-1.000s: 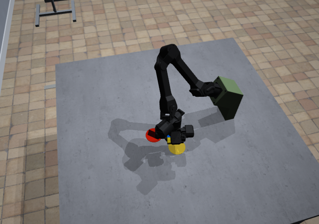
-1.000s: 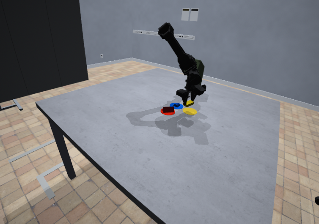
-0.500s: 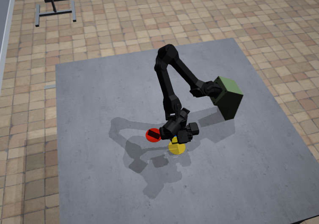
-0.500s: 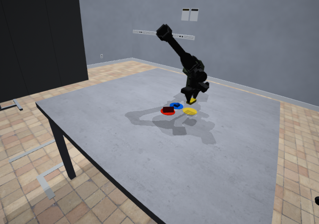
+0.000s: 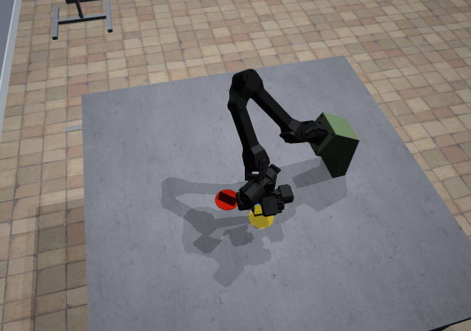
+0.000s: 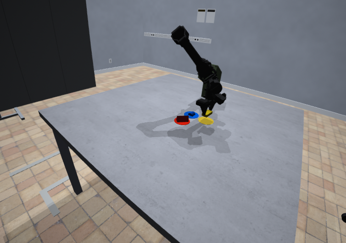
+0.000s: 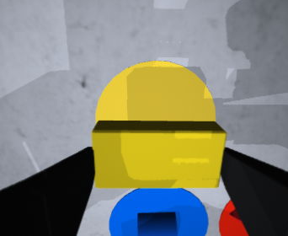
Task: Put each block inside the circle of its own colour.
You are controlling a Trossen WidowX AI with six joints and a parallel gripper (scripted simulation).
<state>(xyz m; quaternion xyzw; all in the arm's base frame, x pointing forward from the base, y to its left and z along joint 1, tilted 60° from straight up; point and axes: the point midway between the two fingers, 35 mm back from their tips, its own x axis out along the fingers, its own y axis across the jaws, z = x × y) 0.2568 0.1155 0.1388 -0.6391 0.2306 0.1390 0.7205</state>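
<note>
Now: the yellow circle 80 mm below my hand. Also, from my hand: blue block 20 mm behind, 100 mm to the right, 80 mm below; yellow block 40 mm below; blue circle 20 mm behind, 100 mm to the right, 80 mm below.
</note>
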